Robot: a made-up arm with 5 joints. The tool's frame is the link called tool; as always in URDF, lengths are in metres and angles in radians. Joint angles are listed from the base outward. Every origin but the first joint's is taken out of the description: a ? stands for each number. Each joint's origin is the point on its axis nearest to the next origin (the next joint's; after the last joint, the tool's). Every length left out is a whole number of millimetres.
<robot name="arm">
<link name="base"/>
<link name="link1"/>
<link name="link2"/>
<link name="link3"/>
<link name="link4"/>
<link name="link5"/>
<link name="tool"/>
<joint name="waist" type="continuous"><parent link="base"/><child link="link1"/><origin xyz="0.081 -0.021 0.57" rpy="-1.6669 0.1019 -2.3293"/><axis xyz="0 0 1"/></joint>
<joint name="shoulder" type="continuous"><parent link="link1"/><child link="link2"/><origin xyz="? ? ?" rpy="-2.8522 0.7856 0.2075"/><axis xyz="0 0 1"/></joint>
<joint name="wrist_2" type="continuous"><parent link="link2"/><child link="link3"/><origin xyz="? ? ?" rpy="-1.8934 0.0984 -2.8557"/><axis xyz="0 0 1"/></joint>
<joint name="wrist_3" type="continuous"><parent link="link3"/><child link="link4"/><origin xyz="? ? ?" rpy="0.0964 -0.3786 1.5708"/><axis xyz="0 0 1"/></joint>
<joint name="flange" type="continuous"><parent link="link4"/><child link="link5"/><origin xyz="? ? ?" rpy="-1.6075 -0.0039 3.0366"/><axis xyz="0 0 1"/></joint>
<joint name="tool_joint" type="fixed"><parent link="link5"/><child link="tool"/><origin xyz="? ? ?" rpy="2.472 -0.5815 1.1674"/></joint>
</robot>
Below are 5 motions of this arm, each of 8 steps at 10 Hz.
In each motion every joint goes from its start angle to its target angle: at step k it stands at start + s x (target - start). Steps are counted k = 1, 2, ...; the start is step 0. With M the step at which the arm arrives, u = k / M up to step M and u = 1 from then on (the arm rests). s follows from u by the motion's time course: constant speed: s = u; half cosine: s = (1 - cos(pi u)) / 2; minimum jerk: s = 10 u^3 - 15 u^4 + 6 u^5.
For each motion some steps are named. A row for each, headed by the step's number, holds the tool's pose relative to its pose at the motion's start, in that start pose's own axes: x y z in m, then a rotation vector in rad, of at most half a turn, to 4 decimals.
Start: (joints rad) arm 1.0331 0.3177 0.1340 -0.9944 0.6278
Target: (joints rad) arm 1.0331 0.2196 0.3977 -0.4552 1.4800
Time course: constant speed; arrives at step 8
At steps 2, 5, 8:
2: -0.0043 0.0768 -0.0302 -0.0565 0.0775 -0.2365
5: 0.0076 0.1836 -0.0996 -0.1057 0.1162 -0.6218
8: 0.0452 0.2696 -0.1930 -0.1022 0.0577 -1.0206

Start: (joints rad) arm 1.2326 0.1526 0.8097 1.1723 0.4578
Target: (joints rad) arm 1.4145 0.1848 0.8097 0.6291 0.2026
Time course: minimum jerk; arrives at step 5
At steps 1, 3, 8:
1: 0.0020 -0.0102 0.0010 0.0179 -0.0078 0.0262
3: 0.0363 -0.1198 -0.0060 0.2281 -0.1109 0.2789
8: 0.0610 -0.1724 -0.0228 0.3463 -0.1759 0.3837

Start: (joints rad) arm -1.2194 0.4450 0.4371 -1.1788 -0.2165
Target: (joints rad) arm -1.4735 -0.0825 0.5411 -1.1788 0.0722
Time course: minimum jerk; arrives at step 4
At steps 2, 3, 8:
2: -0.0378 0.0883 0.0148 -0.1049 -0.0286 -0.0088
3: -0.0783 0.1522 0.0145 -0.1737 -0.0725 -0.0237
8: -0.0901 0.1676 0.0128 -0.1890 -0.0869 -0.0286

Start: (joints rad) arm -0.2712 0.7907 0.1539 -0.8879 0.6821
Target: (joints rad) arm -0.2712 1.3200 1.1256 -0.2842 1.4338
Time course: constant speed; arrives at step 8
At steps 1, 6, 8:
1: 0.0274 0.0683 -0.0321 -0.1126 0.0881 -0.1528
6: 0.1425 0.2800 -0.3679 -0.7202 0.2373 -0.8748
8: 0.1432 0.2744 -0.5474 -0.9684 0.1285 -1.0985

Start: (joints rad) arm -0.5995 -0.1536 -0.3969 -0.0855 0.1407
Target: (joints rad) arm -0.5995 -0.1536 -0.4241 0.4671 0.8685
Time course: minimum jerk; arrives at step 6
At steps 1, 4, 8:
1: 0.0020 0.0060 0.0003 -0.0012 0.0232 -0.0212
4: 0.0546 0.1349 -0.0175 -0.0489 0.4302 -0.5445
8: 0.0728 0.1698 -0.0316 -0.0679 0.5095 -0.7110

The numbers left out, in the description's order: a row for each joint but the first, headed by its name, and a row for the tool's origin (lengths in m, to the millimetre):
shoulder: -0.028 -0.017 0
wrist_2: -0.08 0.17 0
wrist_3: -0.125 -0.089 0
flange: -0.25 0.273 0
tool: -0.06 0.003 0

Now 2 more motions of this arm.
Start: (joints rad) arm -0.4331 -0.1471 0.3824 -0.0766 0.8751
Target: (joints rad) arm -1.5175 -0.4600 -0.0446 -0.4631 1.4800
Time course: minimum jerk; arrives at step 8
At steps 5, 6, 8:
5: -0.0032 -0.2619 0.0291 0.2734 0.5127 0.6865
6: 0.0495 -0.3026 0.0407 0.2631 0.7095 0.8329
8: 0.0883 -0.3179 0.0474 0.2392 0.8381 0.9142

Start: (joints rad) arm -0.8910 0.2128 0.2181 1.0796 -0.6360
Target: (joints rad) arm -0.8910 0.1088 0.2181 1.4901 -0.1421
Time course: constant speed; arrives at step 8
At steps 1, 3, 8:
1: 0.0110 0.0081 -0.0017 0.0145 0.0808 -0.0344
3: 0.0331 0.0244 -0.0069 0.0385 0.2410 -0.1087
8: 0.0879 0.0661 -0.0306 0.0667 0.6302 -0.3244

